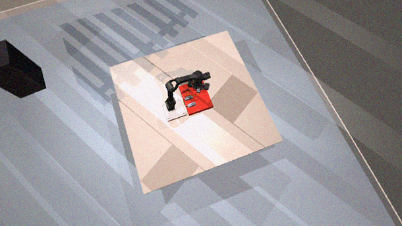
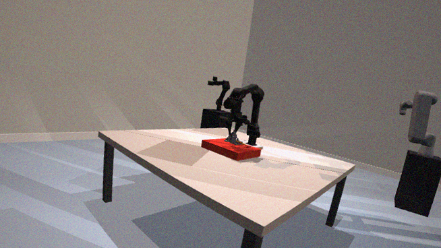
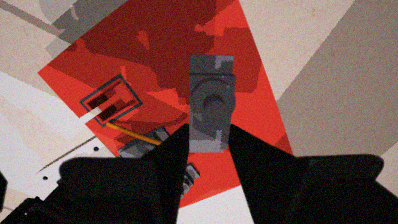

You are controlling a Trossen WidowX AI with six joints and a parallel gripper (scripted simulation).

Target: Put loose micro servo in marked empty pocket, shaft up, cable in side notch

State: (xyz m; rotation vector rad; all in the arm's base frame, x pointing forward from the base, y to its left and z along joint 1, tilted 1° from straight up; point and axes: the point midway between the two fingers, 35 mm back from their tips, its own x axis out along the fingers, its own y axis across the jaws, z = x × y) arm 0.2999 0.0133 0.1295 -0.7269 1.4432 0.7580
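The red deck is 20 mm to the right of my gripper tip and 100 mm below it.
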